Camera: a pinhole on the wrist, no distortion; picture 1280 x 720 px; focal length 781.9 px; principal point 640.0 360.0 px. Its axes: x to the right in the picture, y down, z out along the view. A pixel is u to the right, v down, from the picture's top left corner.
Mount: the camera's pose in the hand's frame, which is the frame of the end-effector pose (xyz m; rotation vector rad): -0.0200 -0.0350 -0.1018 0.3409 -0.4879 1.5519
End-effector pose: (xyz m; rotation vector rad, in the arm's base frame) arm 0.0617 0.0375 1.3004 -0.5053 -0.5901 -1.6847
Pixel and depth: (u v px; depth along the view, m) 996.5 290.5 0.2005
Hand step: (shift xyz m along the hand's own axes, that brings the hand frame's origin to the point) -0.0231 -0.0570 0.1182
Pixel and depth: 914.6 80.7 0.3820
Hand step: 0.0779 -0.1117 0.3069
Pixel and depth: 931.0 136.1 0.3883
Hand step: 0.0518 -0.1059 0.3152
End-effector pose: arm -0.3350 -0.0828 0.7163 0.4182 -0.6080 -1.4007
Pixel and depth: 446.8 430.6 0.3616
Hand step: -0.0786 -0.2941 0.1613
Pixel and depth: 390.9 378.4 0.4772
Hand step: -0.0641 -0.4065 0.2314
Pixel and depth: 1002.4 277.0 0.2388
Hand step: -0.0197 -0.0596 0.1615
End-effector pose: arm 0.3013 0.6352 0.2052 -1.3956 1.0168 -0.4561
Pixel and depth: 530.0 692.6 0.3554
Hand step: -0.1979 -0.2567 0.1645
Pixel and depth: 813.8 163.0 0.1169
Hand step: -0.0016 -0.0715 0.0146
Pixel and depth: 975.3 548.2 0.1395
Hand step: -0.0678 -0.0534 0.0450
